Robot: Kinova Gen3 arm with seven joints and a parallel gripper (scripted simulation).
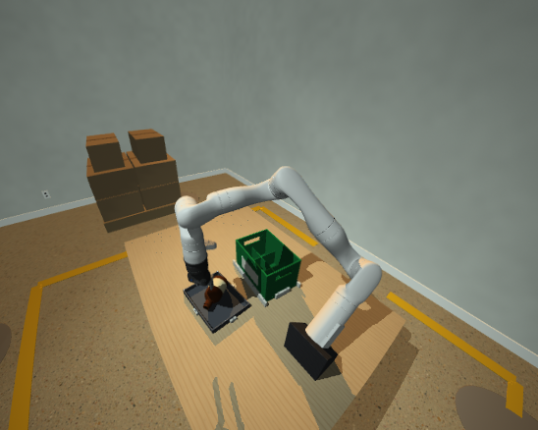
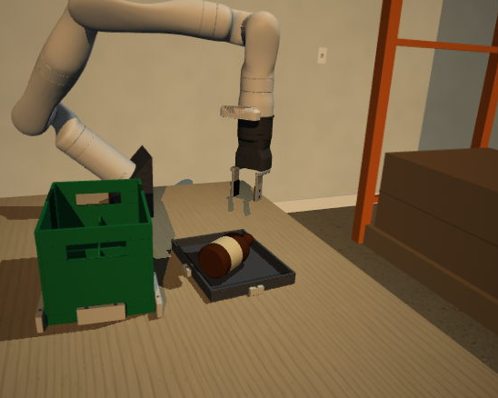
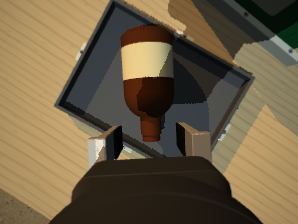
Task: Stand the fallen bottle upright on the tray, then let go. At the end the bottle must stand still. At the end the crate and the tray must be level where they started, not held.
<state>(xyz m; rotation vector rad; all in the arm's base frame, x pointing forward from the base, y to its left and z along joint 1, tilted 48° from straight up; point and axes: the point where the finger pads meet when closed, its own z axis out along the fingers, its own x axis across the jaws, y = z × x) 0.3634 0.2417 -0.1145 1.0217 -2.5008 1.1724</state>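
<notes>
Right now my hand is 13 cm above the brown bottle, 4 cm to the left of it and 3 cm short of it. Also, from my hand: dark tray: 16 cm below, 4 cm to the right, 2 cm ahead; then green crate: 31 cm to the right, 8 cm below, 4 cm ahead.
</notes>
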